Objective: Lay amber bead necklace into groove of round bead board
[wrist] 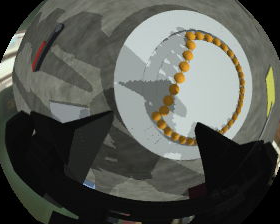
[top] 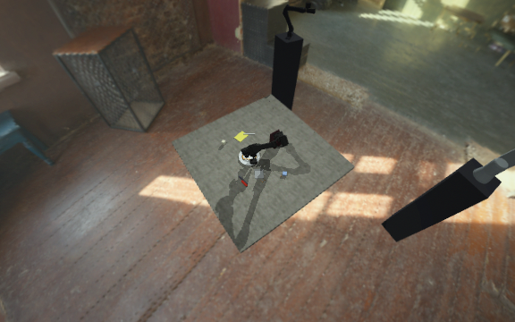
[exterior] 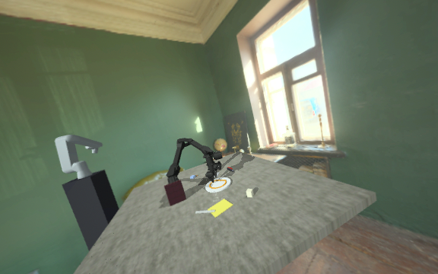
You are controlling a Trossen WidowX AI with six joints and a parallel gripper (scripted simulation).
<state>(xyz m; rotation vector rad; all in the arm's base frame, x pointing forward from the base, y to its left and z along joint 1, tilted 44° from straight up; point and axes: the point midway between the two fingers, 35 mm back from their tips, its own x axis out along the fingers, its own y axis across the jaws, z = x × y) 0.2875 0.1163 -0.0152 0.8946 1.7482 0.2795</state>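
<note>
Right now my gripper tip is 1 cm short of the board, 6 cm to the left of it and 2 cm above it. Round my gripper tip: red tool: 18 cm ahead, 15 cm to the left, 1 cm below; then grey square: 2 cm ahead, 14 cm to the left, 2 cm below; then small blue piece: 18 cm behind, 26 cm to the left, 1 cm below.
</note>
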